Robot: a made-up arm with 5 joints. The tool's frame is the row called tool.
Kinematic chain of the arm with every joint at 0, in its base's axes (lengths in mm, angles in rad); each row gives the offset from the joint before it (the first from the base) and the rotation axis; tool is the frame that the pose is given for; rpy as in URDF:
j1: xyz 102.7 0 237.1 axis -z
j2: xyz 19.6 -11.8 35 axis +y
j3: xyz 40.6 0 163.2 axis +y
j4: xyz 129.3 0 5 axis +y
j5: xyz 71 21 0 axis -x
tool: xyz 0 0 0 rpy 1.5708 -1.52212 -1.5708
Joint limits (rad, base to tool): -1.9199..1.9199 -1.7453..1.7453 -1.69..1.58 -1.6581..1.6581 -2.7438..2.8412
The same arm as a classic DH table. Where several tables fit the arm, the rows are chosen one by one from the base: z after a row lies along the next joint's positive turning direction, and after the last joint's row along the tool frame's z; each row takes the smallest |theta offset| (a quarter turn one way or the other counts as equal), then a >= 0, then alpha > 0; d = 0 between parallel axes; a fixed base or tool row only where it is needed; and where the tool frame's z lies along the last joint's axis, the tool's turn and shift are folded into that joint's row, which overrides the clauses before.
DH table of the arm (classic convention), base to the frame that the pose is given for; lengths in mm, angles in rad. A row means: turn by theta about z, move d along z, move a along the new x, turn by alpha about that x. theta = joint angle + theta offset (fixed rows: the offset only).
base (fixed): a 102.7; alpha 3.1416; d 0; theta offset 0
j1: a 19.6; alpha 1.5708; d -272.1; theta offset 0
j2: a 168.2; alpha 0; d 0; theta offset -1.327
j3: a 129.4; alpha 0; d 0; theta offset 1.2883
j4: a 0; alpha 1.5708; d 9.2; theta offset -1.5321
j5: a 0; alpha 0; d -71; theta offset -0.0487
Joint limits (rad, base to tool): -1.9199..1.9199 -1.7453..1.7453 -1.69..1.58 -1.6581..1.6581 -2.7438..2.8412

